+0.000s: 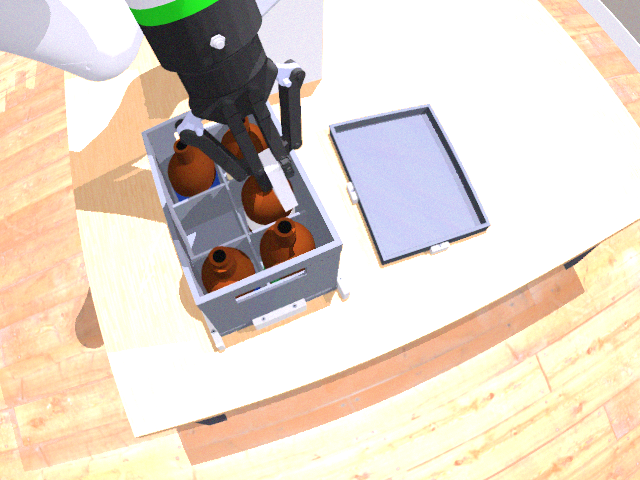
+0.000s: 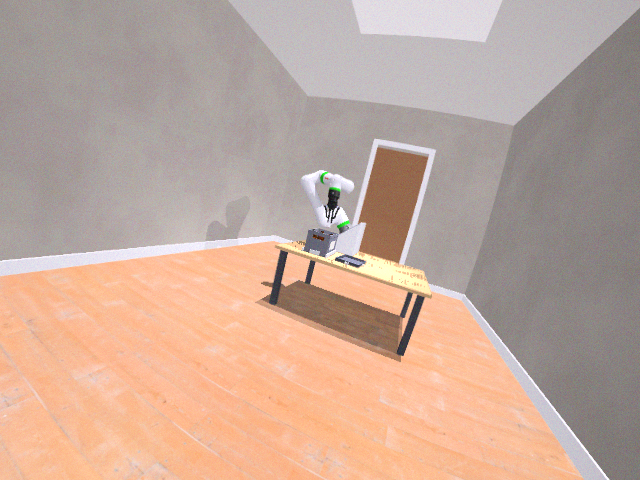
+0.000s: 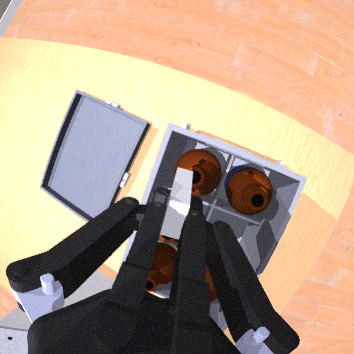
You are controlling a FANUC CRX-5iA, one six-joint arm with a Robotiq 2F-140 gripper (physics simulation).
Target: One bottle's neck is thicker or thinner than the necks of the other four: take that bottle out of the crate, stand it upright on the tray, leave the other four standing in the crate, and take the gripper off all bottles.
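Places are measured from the arm's base along level axes (x right, y ahead, z up), in centimetres.
Pixels of known places: gripper, fingertip midpoint: (image 1: 286, 199) (image 2: 328, 227) (image 3: 180, 182); arm's base, origin of the base link: (image 2: 346, 231).
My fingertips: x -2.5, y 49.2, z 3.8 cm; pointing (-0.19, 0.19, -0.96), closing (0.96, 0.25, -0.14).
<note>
For each thing: its top centre in the pictures, then the offset to it from my fingertips. "spot": a spot on its surface instead. Level surfaces: height alone.
- grey crate, middle of its top: (image 1: 227, 179) (image 3: 198, 250) (image 2: 324, 231) dz -5.2, dx +6.2, dy -7.3 cm
- grey tray, surface spot: (image 1: 409, 186) (image 3: 92, 153) spot: dz -22.2, dx -21.2, dy -8.8 cm
- light wooden table, its level: dz -22.7 cm
A grey crate (image 1: 223, 305) (image 2: 320, 242) (image 3: 296, 197) with six cells holds five brown bottles, all upright. They stand at the back left (image 1: 190, 169), back right (image 1: 257, 137), middle right (image 1: 261, 207), front right (image 1: 286, 240) (image 3: 207, 168) and front left (image 1: 225, 268) (image 3: 250, 189). The middle left cell is empty. My gripper (image 1: 282, 190) (image 3: 180, 182) is shut, its white pads pressed together, low over the middle right bottle. That bottle's neck is hidden behind the fingers. The grey tray (image 1: 409, 186) (image 2: 350, 260) (image 3: 95, 154) lies empty to the right of the crate.
The crate and tray rest on a light wooden table (image 1: 461, 71) (image 2: 390, 273) (image 3: 218, 105). The table's front edge curves close below the crate. The arm's body hangs over the back of the crate.
</note>
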